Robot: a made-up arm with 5 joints.
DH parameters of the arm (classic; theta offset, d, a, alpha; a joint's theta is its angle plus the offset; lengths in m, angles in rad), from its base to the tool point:
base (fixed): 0 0.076 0 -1.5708
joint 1: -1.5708 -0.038 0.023 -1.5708
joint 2: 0 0.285 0.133 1.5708
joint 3: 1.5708 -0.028 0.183 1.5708
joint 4: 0 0.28 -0.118 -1.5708
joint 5: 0 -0.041 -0.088 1.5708
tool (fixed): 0 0.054 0 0
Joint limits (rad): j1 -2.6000..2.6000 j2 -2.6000..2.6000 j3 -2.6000..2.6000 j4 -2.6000..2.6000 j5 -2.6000..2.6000
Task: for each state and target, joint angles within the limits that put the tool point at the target. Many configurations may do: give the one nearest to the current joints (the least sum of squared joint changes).
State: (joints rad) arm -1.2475 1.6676 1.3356 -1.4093 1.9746
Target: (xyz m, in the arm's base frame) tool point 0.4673 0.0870 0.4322
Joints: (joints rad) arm -0.5767 1.4506 1.8903 -1.6546 1.6123
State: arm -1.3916 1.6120 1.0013 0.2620 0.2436
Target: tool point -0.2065 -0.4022 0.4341
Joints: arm -1.5695 1.0290 0.4086 -0.1735 -0.5475
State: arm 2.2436 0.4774 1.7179 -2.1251 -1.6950
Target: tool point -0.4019 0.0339 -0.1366
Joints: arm 2.3082 -0.1231 1.7048 -2.5079 -1.8183
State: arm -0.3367 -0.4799 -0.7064 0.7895 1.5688
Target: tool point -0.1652 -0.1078 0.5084
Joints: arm -0.3953 -0.0856 -1.1252 0.7037 1.4607
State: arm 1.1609 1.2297 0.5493 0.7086 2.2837
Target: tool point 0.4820 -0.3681 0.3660
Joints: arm 0.1673 0.6117 -0.1476 0.6126 2.2659
